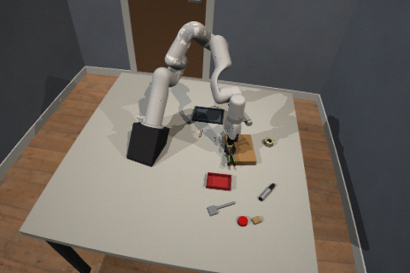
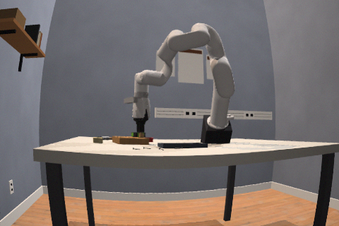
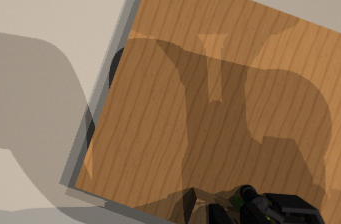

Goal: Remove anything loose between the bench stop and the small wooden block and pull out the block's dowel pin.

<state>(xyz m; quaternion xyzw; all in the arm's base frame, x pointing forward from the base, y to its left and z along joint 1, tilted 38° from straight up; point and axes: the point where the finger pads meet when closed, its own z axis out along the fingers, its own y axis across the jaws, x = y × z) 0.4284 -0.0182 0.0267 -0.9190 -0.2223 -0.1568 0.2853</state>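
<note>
The dowel pin is 2 cm below my hand. From my hand the other things lie so: red tray (4 cm behind, 23 cm to the right, 7 cm below); small wooden block (4 cm below); loose dowel (17 cm behind, 10 cm to the left, 8 cm below).
</note>
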